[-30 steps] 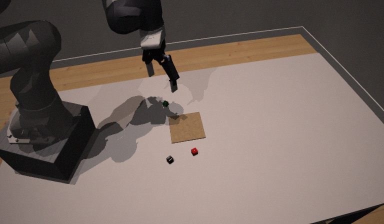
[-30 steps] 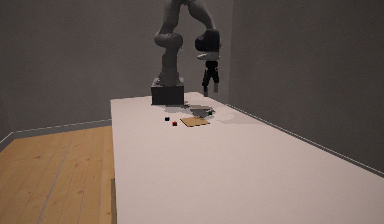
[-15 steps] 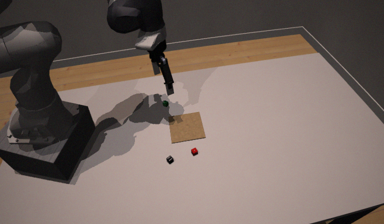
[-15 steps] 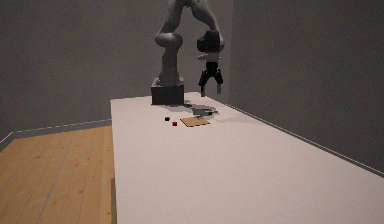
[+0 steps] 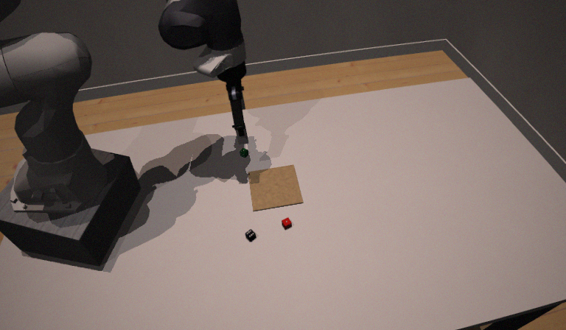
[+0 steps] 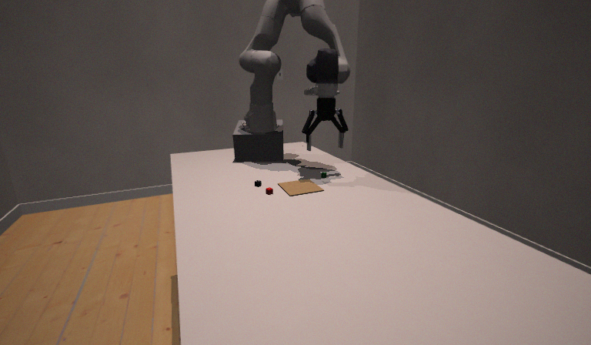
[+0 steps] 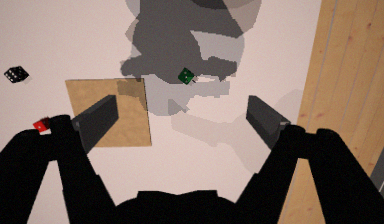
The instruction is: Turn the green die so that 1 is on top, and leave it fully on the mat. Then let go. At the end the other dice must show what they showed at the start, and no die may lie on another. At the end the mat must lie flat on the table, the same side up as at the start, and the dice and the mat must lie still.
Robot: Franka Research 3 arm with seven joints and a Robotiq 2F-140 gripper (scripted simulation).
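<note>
The green die lies 13 cm below my hand and 1 cm behind it. Also, from my hand: tan mat: 15 cm to the right, 14 cm below, 5 cm ahead; black die: 29 cm to the right, 13 cm below, 5 cm behind; red die: 28 cm to the right, 13 cm below, 5 cm ahead.
</note>
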